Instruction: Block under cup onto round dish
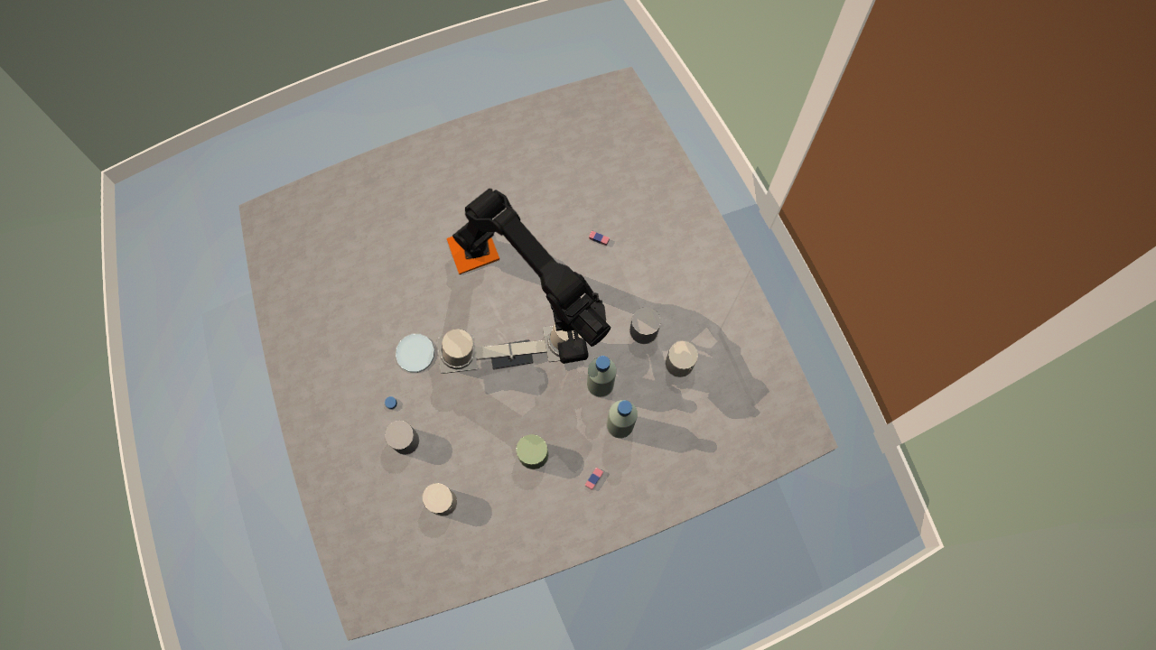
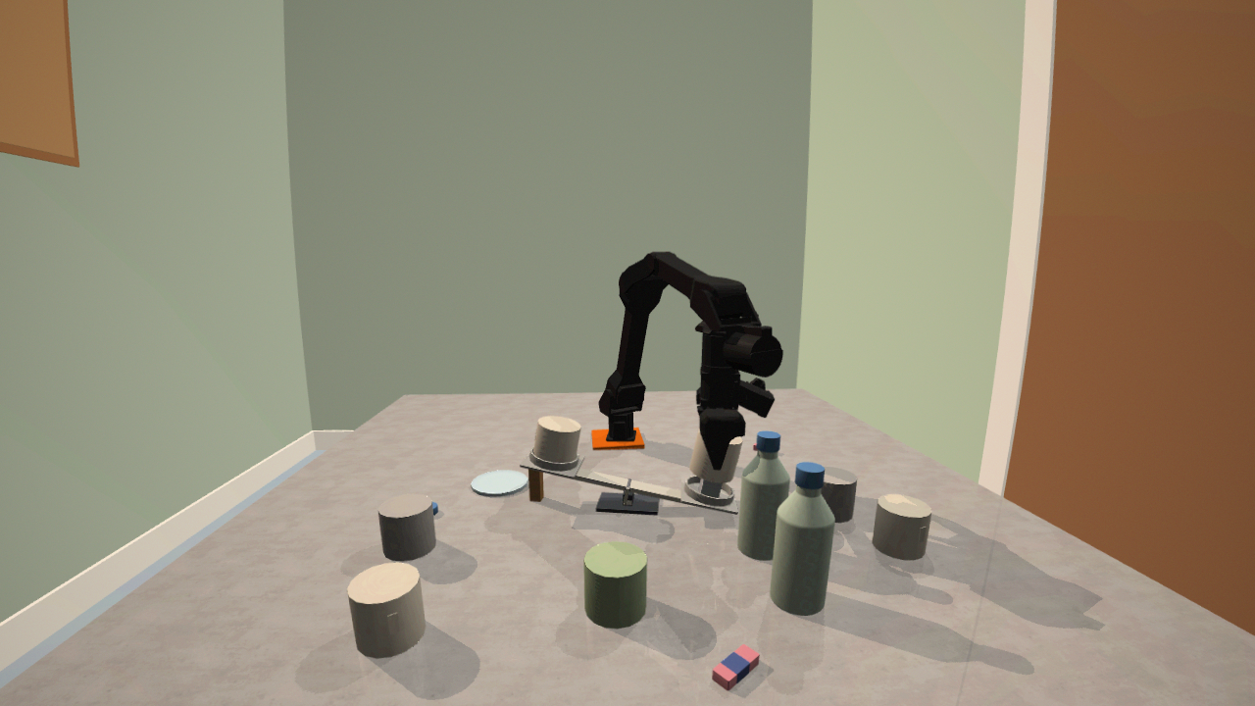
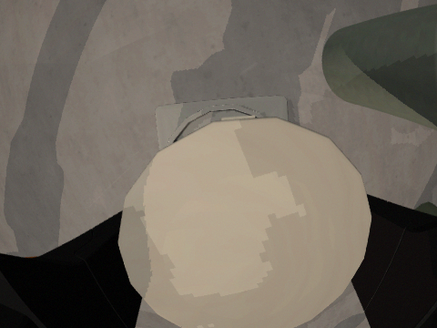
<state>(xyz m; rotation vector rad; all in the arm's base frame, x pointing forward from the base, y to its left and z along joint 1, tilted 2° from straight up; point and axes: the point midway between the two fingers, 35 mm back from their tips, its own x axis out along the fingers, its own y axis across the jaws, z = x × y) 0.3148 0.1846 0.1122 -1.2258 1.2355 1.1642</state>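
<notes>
The grey block is 1 cm to the right of my gripper tip and 5 cm below it. Also, from my gripper tip: green cylinder 23 cm ahead, 14 cm to the right, 5 cm below; then pale round dish 6 cm behind, 38 cm to the right, 8 cm below; then blue cap 6 cm ahead, 46 cm to the right, 8 cm below.
</notes>
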